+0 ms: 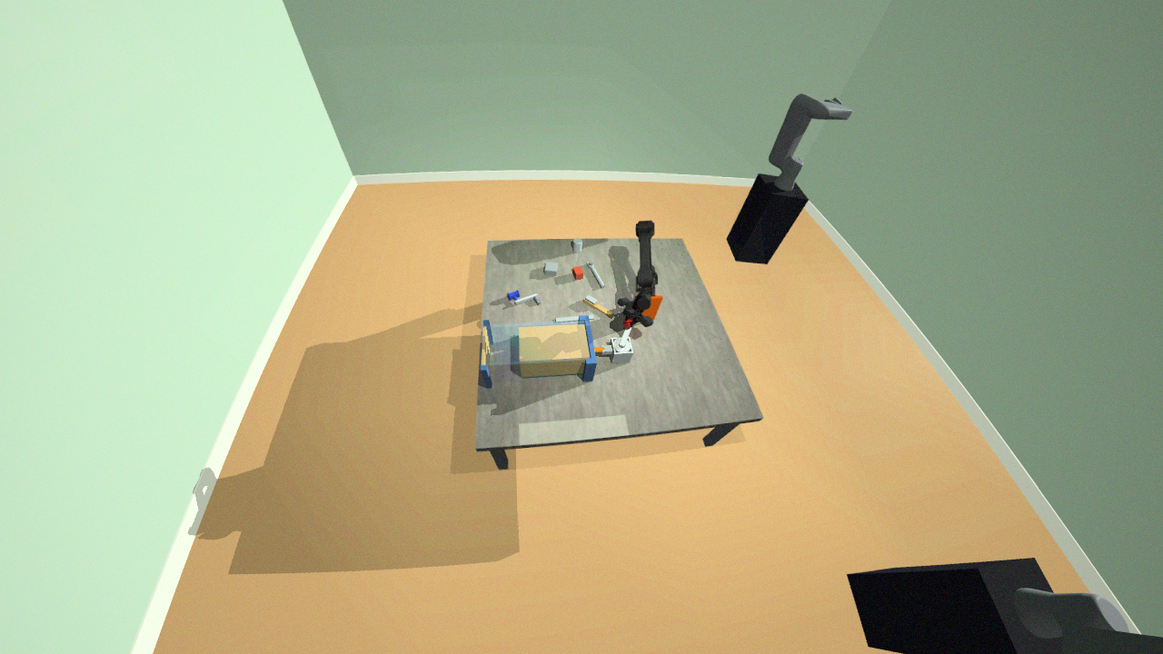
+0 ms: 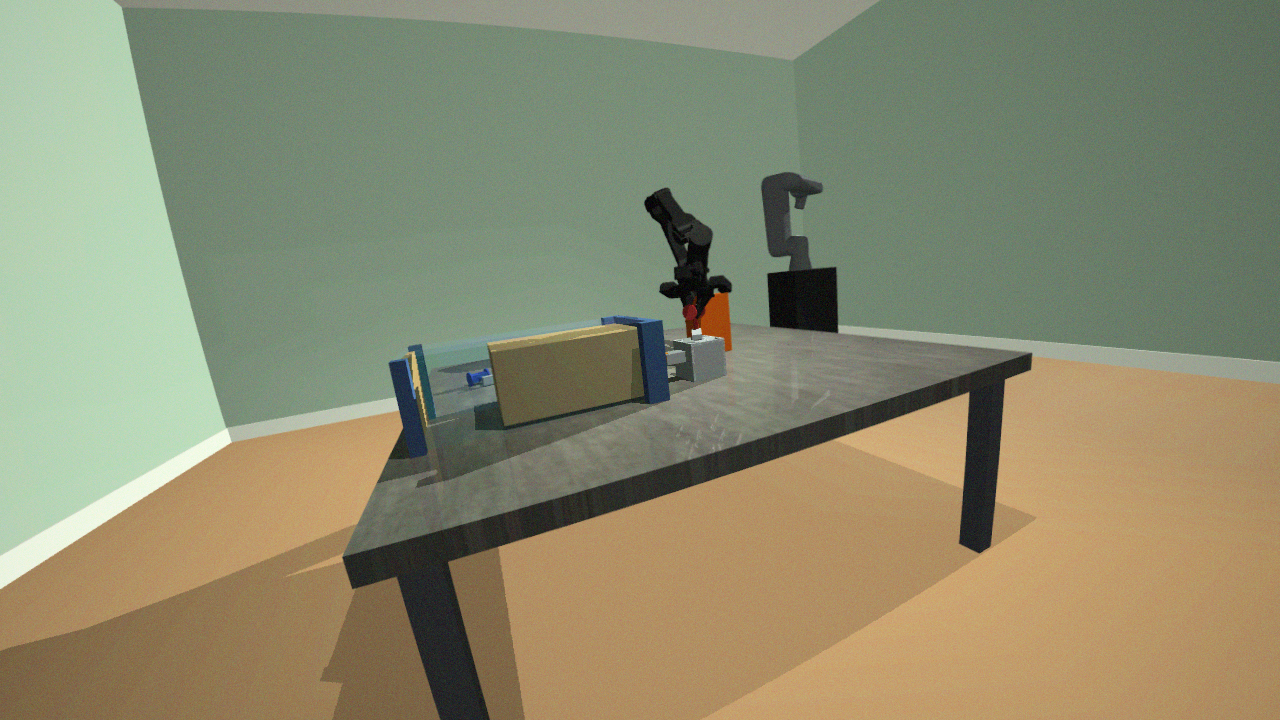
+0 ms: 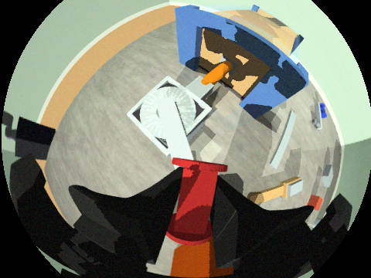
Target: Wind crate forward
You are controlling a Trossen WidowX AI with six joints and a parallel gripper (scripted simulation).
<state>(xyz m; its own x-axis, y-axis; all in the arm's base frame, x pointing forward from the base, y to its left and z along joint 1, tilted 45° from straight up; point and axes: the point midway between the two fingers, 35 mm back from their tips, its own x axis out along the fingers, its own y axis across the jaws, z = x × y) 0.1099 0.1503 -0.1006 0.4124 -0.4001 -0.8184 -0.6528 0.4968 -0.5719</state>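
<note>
Right now my gripper tip is 10 mm past the red knob and 10 mm to the left of it. From my gripper tip the other things lie so: tan-handled tool: 120 mm ahead, 220 mm to the right, 110 mm below; then grey winch: 10 mm ahead, 70 mm to the left, 100 mm below; then grey bar: 240 mm ahead, 130 mm to the right, 130 mm below.
</note>
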